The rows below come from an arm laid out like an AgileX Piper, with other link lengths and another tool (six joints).
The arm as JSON. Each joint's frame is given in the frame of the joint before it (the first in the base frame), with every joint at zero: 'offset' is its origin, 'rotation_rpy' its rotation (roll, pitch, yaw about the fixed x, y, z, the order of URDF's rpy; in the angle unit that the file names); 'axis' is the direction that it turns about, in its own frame. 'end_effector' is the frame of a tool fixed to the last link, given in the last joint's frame.
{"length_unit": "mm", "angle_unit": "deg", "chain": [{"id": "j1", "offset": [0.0, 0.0, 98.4], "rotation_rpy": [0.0, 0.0, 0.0], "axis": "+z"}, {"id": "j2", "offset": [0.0, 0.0, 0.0], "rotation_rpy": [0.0, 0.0, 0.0], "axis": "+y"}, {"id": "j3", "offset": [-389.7, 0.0, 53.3], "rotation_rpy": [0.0, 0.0, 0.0], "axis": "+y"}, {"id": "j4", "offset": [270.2, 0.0, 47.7], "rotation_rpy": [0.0, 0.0, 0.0], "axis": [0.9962, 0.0, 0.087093]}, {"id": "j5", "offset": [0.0, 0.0, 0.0], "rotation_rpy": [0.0, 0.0, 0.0], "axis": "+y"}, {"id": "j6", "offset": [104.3, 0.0, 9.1], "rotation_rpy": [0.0, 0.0, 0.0], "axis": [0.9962, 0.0, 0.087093]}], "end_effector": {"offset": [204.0, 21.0, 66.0], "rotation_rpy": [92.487, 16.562, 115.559]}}
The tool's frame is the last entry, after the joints.
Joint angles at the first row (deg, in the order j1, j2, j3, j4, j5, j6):
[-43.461, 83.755, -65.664, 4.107, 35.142, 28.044]
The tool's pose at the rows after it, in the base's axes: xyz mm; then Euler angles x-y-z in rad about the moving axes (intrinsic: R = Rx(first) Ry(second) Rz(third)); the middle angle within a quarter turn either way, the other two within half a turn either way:
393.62 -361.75 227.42 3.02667 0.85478 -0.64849
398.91 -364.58 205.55 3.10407 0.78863 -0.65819
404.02 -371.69 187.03 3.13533 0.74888 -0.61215
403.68 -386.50 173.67 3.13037 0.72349 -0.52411
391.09 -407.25 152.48 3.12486 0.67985 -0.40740
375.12 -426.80 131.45 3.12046 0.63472 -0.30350
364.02 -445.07 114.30 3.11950 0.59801 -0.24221
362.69 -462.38 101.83 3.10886 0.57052 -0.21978
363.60 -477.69 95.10 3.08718 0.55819 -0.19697
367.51 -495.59 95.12 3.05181 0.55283 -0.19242
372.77 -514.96 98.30 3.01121 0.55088 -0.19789
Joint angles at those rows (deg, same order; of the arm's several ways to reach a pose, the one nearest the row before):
[-43.461, 88.002, -70.552, 4.107, 42.522, 28.299]
[-43.460, 92.180, -75.243, 4.106, 48.564, 28.696]
[-43.461, 96.122, -79.317, 3.957, 52.684, 31.248]
[-44.259, 99.750, -83.562, 3.710, 56.291, 34.800]
[-46.344, 103.998, -88.020, 3.483, 60.868, 38.414]
[-48.474, 107.917, -91.871, 3.034, 64.831, 41.477]
[-50.118, 111.435, -95.340, 2.396, 67.545, 43.032]
[-50.613, 114.520, -98.459, 1.064, 68.616, 43.956]
[-50.900, 116.718, -100.935, 0.000, 68.881, 45.025]
[-50.947, 118.401, -103.399, -1.535, 68.385, 45.513]
[-50.948, 119.923, -105.934, -3.257, 67.553, 45.580]

